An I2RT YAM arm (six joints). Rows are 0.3 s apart.
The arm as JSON. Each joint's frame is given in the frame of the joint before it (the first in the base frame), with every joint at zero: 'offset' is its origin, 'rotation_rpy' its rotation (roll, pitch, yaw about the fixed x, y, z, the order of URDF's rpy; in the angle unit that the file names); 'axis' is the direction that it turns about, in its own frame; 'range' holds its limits. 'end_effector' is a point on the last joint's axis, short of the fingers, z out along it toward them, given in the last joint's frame.
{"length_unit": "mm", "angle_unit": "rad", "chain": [
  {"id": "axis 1", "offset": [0.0, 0.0, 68.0], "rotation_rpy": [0.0, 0.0, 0.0], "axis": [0.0, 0.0, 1.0], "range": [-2.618, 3.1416]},
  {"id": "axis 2", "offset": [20.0, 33.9, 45.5], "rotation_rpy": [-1.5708, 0.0, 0.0], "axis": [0.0, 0.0, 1.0], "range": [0.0, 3.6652]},
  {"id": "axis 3", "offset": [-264.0, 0.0, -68.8], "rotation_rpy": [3.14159, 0.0, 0.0], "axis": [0.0, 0.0, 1.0], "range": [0.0, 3.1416]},
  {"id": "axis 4", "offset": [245.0, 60.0, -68.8], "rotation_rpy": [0.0, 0.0, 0.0], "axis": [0.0, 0.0, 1.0], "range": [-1.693, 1.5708]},
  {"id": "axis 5", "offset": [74.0, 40.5, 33.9], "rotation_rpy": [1.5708, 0.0, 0.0], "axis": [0.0, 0.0, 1.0], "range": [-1.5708, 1.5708]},
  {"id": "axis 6", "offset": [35.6, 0.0, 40.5], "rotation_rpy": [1.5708, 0.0, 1.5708], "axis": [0.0, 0.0, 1.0], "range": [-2.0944, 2.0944]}
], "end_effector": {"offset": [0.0, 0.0, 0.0], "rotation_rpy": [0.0, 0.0, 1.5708]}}
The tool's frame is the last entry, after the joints.
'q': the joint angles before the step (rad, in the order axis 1, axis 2, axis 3, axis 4, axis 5, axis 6). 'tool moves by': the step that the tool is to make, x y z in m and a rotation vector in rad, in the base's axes. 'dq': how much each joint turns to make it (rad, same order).
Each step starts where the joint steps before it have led.
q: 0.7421, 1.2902, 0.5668, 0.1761, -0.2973, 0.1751
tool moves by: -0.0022, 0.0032, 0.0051, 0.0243, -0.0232, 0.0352
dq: 0.0119, -0.0088, 0.0038, 0.0178, -0.0211, -0.0106
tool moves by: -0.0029, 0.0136, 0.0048, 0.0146, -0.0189, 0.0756
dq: 0.0403, 0.0266, 0.0316, 0.0119, -0.0295, -0.0208
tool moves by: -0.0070, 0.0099, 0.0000, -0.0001, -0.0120, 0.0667
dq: 0.0414, 0.0143, 0.0093, 0.0058, -0.0180, -0.0212
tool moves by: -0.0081, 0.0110, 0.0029, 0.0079, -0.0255, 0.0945
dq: 0.0438, 0.0120, 0.0171, 0.0027, -0.0379, -0.0394
